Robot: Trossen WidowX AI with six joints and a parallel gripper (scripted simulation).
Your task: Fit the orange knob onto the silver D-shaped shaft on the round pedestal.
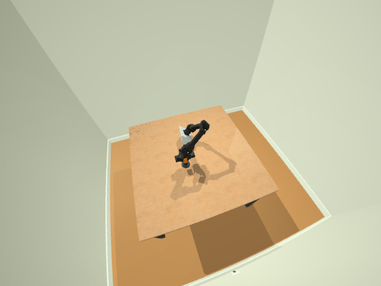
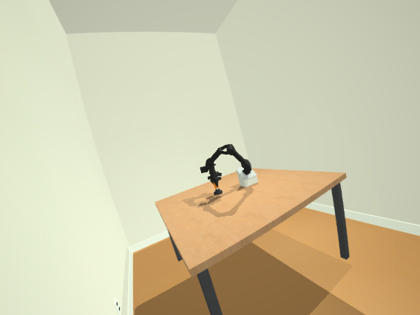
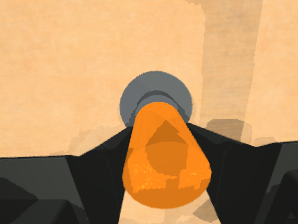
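My gripper tip is now 30 mm below the orange knob. Round my gripper tip: pedestal: 40 mm below.
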